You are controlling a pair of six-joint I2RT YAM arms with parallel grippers.
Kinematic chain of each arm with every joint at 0, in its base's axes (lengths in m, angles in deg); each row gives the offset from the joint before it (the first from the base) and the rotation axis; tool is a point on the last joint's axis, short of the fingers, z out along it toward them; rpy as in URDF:
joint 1: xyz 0 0 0.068 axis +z
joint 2: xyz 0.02 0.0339 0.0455 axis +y
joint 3: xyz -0.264 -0.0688 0 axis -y
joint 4: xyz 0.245 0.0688 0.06 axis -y
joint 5: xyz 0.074 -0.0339 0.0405 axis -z
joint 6: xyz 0.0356 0 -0.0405 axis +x
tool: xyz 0 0 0 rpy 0 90 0
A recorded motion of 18 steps. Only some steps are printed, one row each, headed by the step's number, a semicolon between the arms.
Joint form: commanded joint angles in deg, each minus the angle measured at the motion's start. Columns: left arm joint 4, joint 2, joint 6, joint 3, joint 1, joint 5; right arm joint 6, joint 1, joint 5, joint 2, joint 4, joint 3.
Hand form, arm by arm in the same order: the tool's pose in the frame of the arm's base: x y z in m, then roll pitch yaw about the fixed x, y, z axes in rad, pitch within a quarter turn. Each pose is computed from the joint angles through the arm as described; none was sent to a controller.
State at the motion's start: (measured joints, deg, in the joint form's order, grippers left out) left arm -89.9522 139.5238 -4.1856 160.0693 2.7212 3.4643; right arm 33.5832 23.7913 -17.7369 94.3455 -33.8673 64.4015
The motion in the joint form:
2: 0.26 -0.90 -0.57 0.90 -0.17 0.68; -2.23 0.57 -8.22 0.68 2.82 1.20
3: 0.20 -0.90 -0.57 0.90 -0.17 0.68; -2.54 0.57 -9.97 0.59 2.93 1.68
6: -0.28 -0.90 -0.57 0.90 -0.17 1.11; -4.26 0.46 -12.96 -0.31 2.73 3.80
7: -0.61 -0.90 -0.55 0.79 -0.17 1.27; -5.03 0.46 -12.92 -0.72 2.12 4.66
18: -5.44 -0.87 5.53 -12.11 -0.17 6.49; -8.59 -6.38 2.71 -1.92 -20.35 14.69
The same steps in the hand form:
2: 0.4637 0.0181 0.3356 -3.0351 0.3880 -3.0076; 0.3017 0.1537 0.2161 2.5023 0.2246 3.0663
3: 0.4636 0.0181 0.3355 -3.0352 0.3869 -3.0077; 0.3023 0.1551 0.2197 2.4735 0.2258 3.0792
6: 0.4628 0.0178 0.3352 -3.0286 0.3780 -3.0080; 0.3046 0.1571 0.2364 2.4155 0.2688 3.1128
7: 0.4623 0.0177 0.3345 -3.0266 0.3701 -3.0087; 0.3048 0.1572 0.2426 2.4137 0.2884 3.1216
18: 0.4575 0.0142 0.2779 -2.9695 0.0723 -3.1202; 0.3071 0.1060 0.2790 2.7405 0.2474 3.0111

